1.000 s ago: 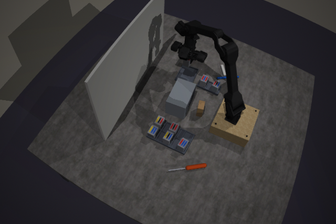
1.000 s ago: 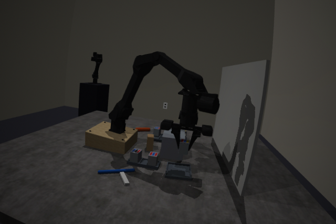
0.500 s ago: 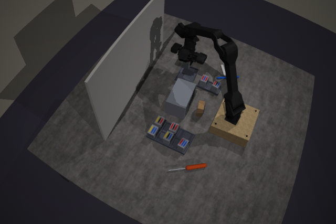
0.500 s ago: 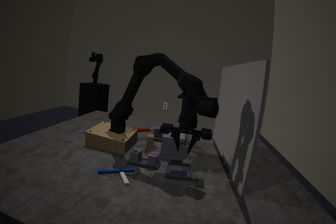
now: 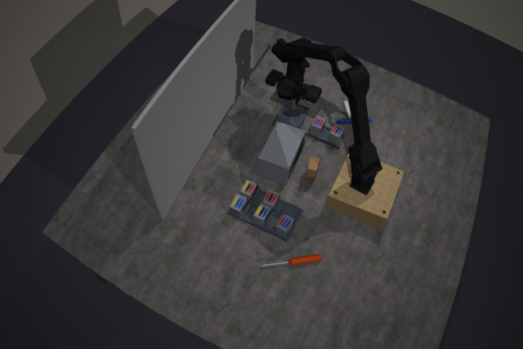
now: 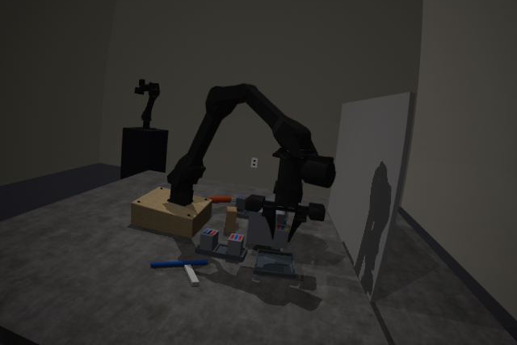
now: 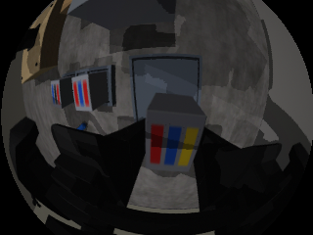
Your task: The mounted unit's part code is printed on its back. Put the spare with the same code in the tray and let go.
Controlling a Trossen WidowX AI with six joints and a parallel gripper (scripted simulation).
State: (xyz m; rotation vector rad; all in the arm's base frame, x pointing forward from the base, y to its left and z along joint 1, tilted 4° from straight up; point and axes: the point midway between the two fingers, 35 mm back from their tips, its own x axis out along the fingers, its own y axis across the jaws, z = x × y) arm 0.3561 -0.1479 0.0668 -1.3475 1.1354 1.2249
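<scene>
Right now my gripper tip is 10 mm past the dark tray and 70 mm above it. Round my gripper tip: blue rod: 210 mm behind, 120 mm to the right, 70 mm below; then tall grey panel: 170 mm ahead, 240 mm to the left, 150 mm above; then white bar: 160 mm behind, 160 mm to the right, 70 mm below.
</scene>
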